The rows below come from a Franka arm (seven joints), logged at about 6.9 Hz.
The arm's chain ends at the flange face. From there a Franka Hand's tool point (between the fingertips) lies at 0.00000 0.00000 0.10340 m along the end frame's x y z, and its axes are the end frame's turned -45 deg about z.
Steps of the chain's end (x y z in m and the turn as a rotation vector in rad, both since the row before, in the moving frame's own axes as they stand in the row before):
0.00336 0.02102 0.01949 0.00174 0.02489 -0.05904
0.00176 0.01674 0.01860 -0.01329 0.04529 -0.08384
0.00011 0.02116 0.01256 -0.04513 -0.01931 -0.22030
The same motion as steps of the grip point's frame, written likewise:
-0.01049 0.01887 0.01946 -0.01637 0.01883 -0.05904
-0.00808 0.01726 0.01848 -0.04142 0.02263 -0.08384
-0.01935 0.01743 0.01244 -0.01826 -0.04557 -0.22030

